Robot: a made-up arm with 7 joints.
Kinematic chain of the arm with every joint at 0, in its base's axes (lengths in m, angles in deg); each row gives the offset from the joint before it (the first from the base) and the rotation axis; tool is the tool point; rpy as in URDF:
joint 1: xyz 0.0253 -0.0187 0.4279 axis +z
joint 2: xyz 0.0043 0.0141 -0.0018 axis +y
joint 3: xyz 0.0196 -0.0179 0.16 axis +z
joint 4: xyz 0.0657 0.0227 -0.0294 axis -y
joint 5: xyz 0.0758 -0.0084 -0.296 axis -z
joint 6: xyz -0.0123 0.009 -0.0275 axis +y
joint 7: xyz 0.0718 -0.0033 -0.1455 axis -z
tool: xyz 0.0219 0.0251 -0.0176 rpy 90 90 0
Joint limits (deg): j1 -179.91..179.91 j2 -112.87..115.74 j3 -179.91..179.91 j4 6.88..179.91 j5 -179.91..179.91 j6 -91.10..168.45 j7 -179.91..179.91
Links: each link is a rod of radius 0.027 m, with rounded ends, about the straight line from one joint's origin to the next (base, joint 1, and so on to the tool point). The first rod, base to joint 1, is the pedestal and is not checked.
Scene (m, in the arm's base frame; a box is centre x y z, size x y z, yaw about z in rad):
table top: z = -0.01
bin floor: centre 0.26 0.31 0 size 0.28 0.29 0.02 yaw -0.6
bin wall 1: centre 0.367 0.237 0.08 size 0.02 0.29 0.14 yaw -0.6
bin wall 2: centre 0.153 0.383 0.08 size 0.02 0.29 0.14 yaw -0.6
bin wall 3: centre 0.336 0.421 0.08 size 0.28 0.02 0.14 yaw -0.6
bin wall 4: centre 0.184 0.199 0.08 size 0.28 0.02 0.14 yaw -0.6
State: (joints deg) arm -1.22 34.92 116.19 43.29 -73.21 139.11 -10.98
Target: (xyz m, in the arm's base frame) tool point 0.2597 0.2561 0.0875
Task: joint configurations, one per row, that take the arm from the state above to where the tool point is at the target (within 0.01 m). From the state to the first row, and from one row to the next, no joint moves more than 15 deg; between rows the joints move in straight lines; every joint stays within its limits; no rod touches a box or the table.
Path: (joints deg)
1: -2.65 41.75 102.34 48.36 -79.02 128.89 -8.18
2: -4.08 48.58 88.50 53.44 -84.82 118.68 -5.38
3: -5.50 55.42 74.65 58.51 -90.63 108.46 -2.58
4: -6.93 62.25 60.81 63.58 -96.44 98.24 0.22

